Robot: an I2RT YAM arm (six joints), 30 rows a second.
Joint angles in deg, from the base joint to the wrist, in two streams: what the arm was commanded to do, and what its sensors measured. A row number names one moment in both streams.
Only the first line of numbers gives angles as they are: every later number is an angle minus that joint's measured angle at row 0.
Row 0, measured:
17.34 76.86 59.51 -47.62 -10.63 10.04
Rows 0 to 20, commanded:
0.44 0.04 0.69 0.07 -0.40 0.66
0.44 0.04 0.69 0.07 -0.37 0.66
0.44 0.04 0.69 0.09 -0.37 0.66
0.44 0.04 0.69 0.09 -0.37 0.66
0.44 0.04 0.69 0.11 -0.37 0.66
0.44 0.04 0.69 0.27 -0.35 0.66
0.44 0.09 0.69 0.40 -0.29 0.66
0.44 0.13 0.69 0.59 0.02 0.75
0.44 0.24 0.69 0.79 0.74 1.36
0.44 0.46 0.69 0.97 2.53 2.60
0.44 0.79 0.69 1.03 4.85 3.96
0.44 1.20 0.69 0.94 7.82 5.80
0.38 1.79 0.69 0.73 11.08 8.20
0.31 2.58 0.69 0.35 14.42 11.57
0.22 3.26 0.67 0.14 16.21 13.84
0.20 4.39 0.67 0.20 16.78 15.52
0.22 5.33 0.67 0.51 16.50 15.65
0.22 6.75 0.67 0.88 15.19 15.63
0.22 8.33 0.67 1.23 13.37 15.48
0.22 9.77 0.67 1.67 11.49 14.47
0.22 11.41 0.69 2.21 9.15 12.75
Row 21, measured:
-0.02 7.61 0.02 1.43 11.76 11.96
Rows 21 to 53, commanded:
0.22 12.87 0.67 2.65 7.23 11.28
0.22 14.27 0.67 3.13 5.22 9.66
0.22 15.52 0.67 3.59 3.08 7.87
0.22 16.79 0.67 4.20 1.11 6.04
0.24 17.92 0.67 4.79 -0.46 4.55
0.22 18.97 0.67 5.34 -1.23 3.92
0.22 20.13 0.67 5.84 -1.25 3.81
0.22 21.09 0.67 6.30 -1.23 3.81
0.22 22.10 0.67 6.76 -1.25 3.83
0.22 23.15 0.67 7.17 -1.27 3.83
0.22 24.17 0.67 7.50 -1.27 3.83
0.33 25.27 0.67 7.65 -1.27 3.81
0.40 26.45 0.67 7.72 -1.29 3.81
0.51 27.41 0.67 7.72 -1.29 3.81
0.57 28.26 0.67 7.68 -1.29 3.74
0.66 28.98 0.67 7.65 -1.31 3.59
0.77 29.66 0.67 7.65 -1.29 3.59
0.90 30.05 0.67 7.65 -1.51 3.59
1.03 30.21 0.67 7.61 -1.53 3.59
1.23 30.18 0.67 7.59 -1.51 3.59
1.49 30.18 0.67 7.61 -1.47 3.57
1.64 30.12 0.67 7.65 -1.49 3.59
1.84 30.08 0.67 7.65 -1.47 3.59
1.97 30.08 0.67 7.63 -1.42 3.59
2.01 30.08 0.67 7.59 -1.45 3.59
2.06 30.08 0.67 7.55 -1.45 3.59
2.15 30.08 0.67 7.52 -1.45 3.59
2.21 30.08 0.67 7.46 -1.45 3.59
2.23 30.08 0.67 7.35 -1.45 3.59
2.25 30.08 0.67 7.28 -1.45 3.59
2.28 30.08 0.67 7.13 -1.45 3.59
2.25 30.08 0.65 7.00 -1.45 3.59
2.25 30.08 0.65 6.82 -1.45 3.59
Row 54, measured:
0.48 27.67 1.20 6.96 -1.25 4.44
